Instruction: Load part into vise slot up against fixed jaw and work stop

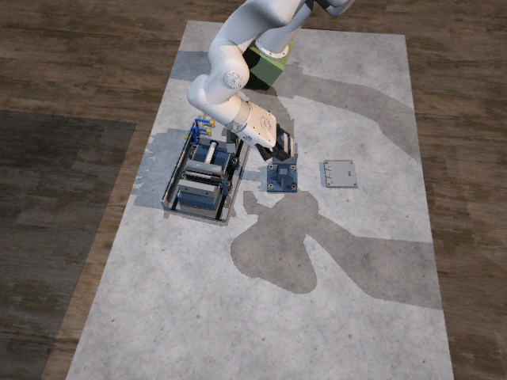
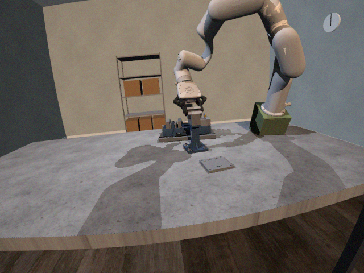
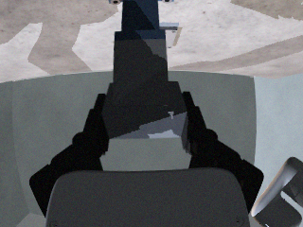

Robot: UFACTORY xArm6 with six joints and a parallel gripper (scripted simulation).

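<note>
My gripper is now 1 cm to the right of the part. The rest, counted from my hand: air cylinder rod: 1 cm behind, 21 cm to the right, 9 cm below; air cylinder: 9 cm behind, 20 cm to the right, 9 cm below; blue vise body: 21 cm to the right, 13 cm below.
</note>
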